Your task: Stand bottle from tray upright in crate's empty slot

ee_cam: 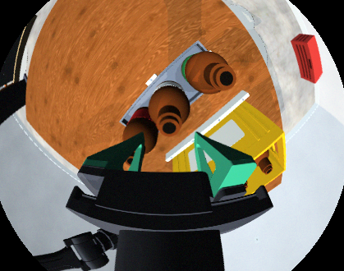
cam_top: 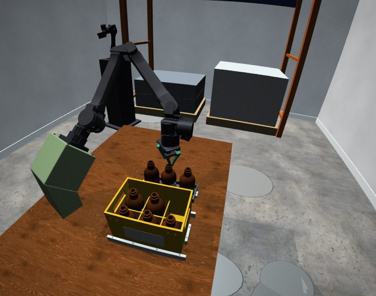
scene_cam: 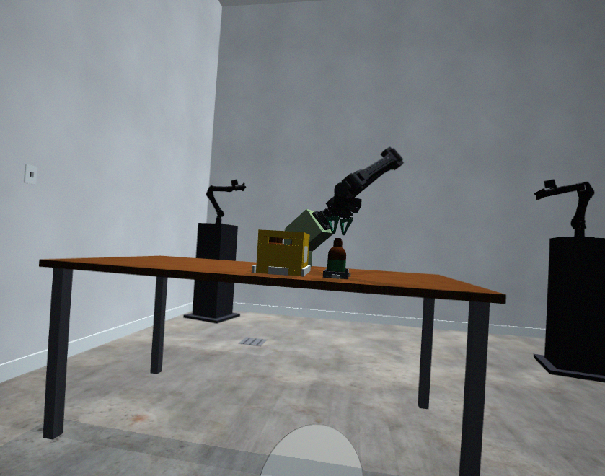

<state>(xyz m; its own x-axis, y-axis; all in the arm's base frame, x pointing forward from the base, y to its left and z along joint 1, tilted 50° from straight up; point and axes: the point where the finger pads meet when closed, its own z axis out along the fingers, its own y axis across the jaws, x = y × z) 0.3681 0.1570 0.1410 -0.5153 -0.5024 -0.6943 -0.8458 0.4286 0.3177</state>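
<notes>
Right now the tray is 17 cm below my hand. Also, from my hand: crate: 22 cm to the right, 10 cm below, 6 cm ahead.
</notes>
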